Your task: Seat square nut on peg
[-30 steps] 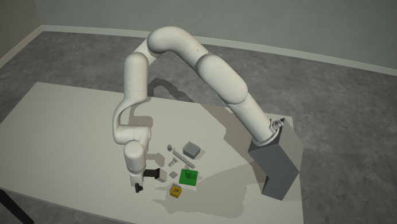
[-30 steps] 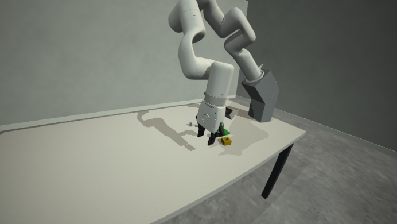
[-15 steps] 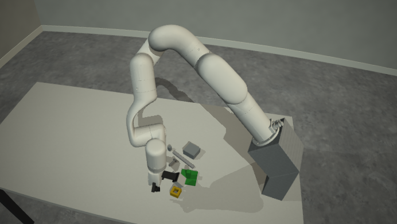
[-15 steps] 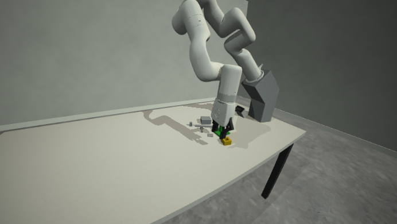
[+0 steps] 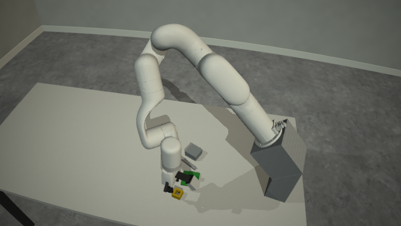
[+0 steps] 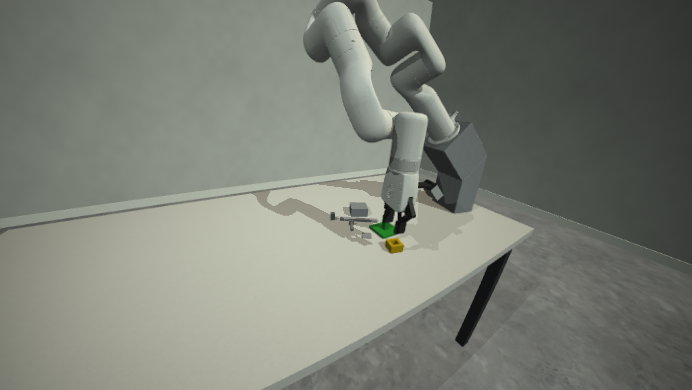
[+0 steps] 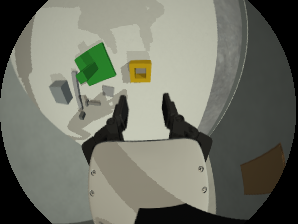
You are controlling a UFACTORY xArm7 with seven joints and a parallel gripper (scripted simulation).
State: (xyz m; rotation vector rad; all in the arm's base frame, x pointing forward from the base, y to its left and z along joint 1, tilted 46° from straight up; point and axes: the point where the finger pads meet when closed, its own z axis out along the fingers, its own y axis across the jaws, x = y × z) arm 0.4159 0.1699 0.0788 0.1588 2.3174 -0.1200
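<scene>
My hand is 1 cm short of the small flat piece, 10 cm to the left of it and 10 cm above it. Round my hand: grey block (5 cm behind, 25 cm to the right, 8 cm below); then thin grey bar (2 cm behind, 20 cm to the right, 10 cm below); then small bolt (3 cm ahead, 17 cm to the right, 9 cm below).
</scene>
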